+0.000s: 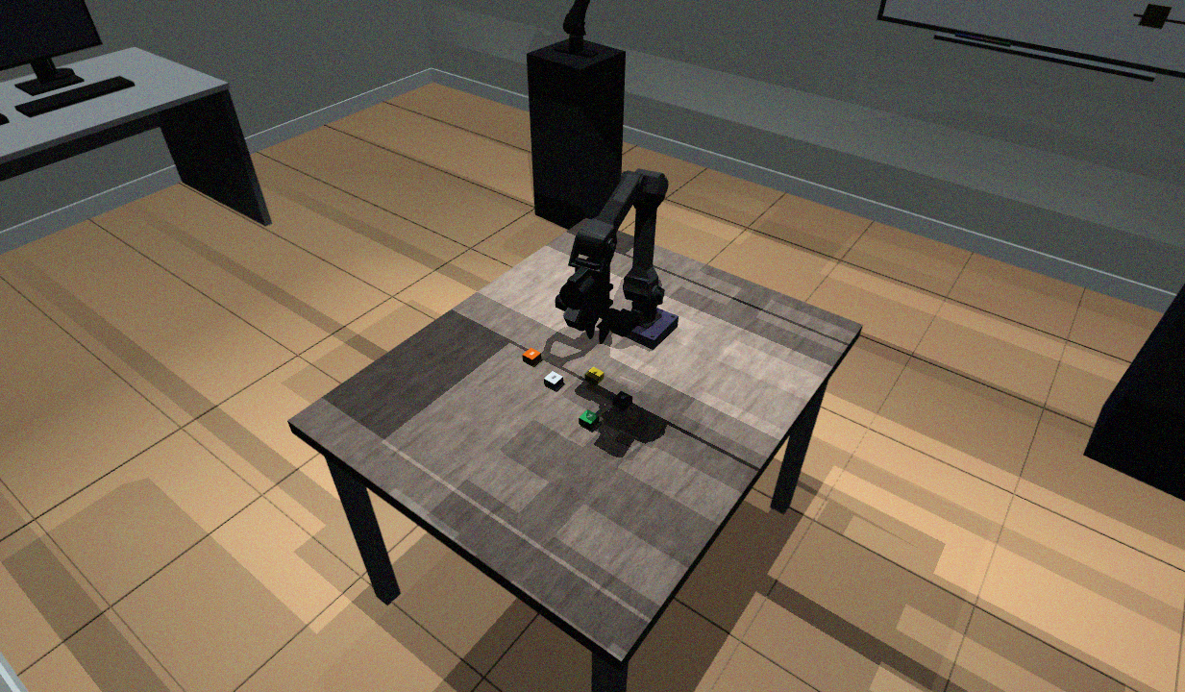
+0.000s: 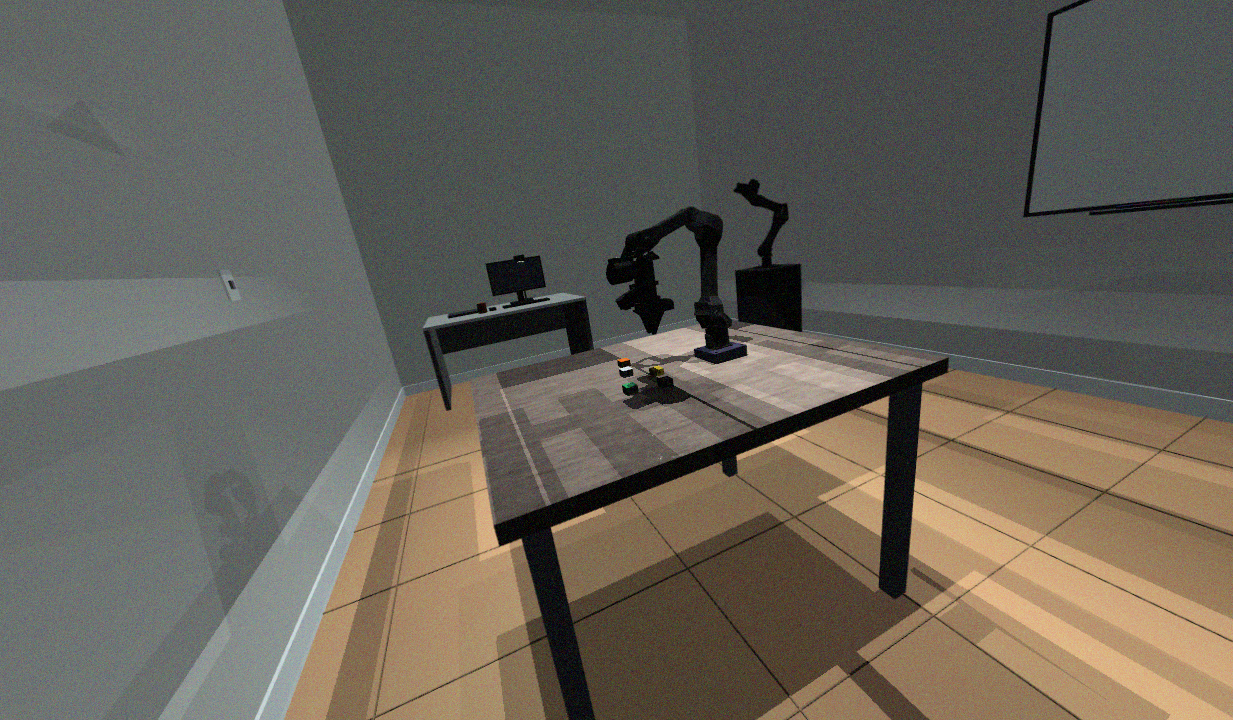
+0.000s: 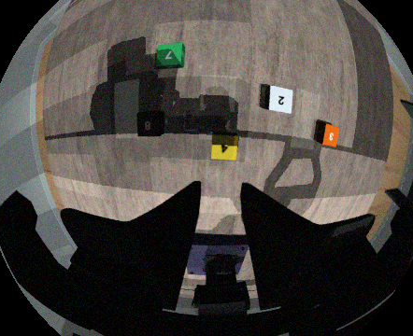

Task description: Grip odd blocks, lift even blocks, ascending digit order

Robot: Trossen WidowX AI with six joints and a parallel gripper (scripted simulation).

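Now: the yellow block 110 mm below my gripper tip and 10 mm to the right of it. The rest, counted from my gripper tip: white block (110 mm below, 70 mm to the right, 70 mm ahead); black block (110 mm below, 90 mm to the left, 20 mm ahead); green block (110 mm below, 110 mm ahead, 70 mm to the left).
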